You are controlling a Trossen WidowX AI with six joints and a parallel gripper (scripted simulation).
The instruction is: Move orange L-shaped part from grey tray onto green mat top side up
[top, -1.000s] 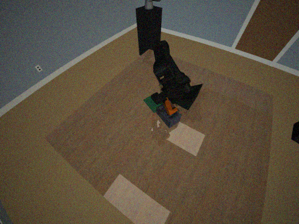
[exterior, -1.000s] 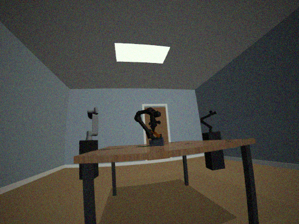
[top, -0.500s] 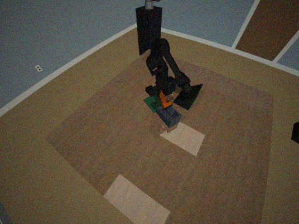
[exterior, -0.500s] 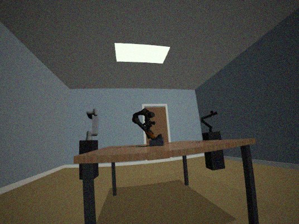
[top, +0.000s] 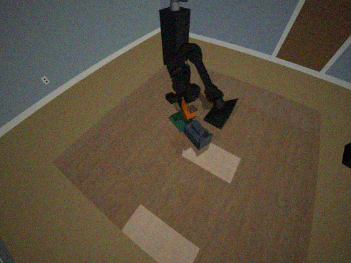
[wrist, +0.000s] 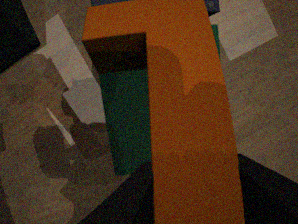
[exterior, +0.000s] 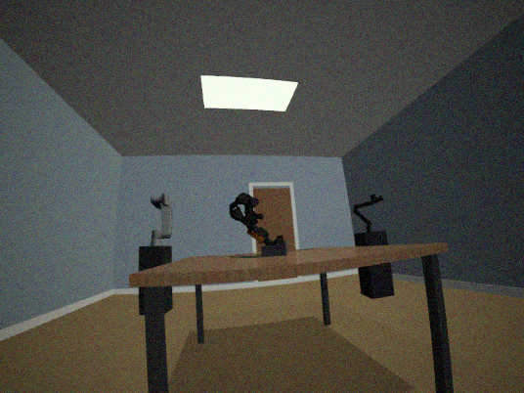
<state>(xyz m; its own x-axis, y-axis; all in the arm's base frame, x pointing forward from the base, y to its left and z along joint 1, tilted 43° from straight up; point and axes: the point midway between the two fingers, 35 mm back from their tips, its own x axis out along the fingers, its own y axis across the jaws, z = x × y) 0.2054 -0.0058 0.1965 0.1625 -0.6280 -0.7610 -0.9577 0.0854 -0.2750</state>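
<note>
Right now my gripper tip is 1 cm past the green mat, 1 cm to the left of it and 17 cm above it. Also, from my gripper tip: orange L-shaped part 1 cm behind, 3 cm to the left, 3 cm below.
</note>
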